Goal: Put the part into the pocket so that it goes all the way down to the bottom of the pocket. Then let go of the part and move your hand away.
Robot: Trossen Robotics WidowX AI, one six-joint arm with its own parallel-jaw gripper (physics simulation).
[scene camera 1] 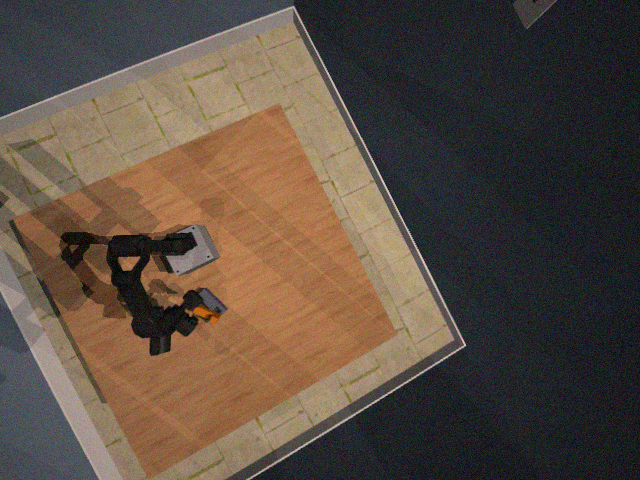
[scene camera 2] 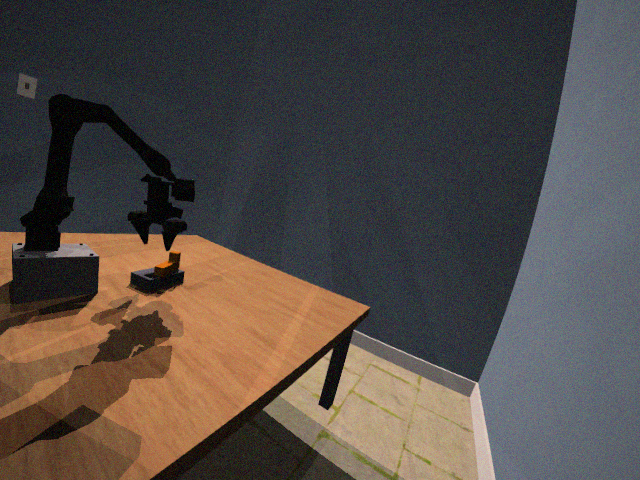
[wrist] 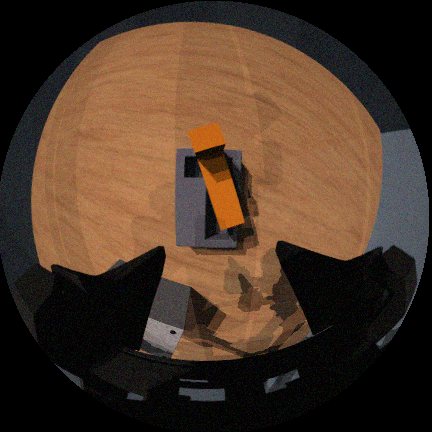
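The orange L-shaped part [scene camera 1: 206,313] [scene camera 2: 165,269] [wrist: 223,195] lies askew on the grey pocket block [scene camera 1: 213,300] [scene camera 2: 142,282] [wrist: 190,212]. Its long arm is turned at an angle to the block's sides, and its raised end stands at the far end in the wrist view. Dark parts of the pocket opening show on both sides of the part, so it does not sit square in the pocket. How deep its underside reaches is hidden. My gripper [scene camera 2: 156,246] [wrist: 221,249] is open and empty, above the block and to the near side of the part.
The grey arm base [scene camera 1: 197,258] [scene camera 2: 54,276] [wrist: 172,302] stands on the wooden table [scene camera 1: 289,248] [scene camera 2: 248,320] [wrist: 125,100], near the block. The table's far corner and edges show in the second scene view. Arm shadows fall across the wood.
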